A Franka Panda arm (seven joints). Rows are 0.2 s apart.
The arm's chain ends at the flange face. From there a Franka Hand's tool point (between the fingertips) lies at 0.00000 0.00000 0.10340 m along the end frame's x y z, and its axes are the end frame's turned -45 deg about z.
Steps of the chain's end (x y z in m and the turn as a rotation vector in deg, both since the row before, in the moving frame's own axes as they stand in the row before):
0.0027 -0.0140 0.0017 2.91 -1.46 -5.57
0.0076 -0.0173 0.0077 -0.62 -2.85 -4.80
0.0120 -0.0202 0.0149 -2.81 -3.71 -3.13
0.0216 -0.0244 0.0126 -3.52 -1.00 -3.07
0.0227 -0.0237 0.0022 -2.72 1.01 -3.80
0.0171 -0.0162 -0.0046 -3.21 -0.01 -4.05
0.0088 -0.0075 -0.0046 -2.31 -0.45 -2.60
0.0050 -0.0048 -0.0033 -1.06 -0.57 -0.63
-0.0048 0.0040 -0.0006 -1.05 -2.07 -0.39
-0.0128 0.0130 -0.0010 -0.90 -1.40 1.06
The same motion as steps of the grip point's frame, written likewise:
0.0134 -0.0136 0.0015 3.09 1.03 -5.57
0.0131 -0.0095 0.0076 1.58 -2.45 -4.80
0.0144 -0.0067 0.0146 0.64 -4.61 -3.13
0.0269 0.0014 0.0124 -1.78 -3.20 -3.07
0.0308 0.0041 0.0021 -2.64 -1.21 -3.80
0.0196 0.0049 -0.0048 -2.26 -2.28 -4.05
0.0081 0.0034 -0.0047 -1.32 -1.95 -2.60
0.0049 0.0008 -0.0033 -0.35 -1.15 -0.63
-0.0102 -0.0019 -0.0007 0.72 -2.21 -0.39
-0.0212 -0.0005 -0.0010 0.35 -1.63 1.06

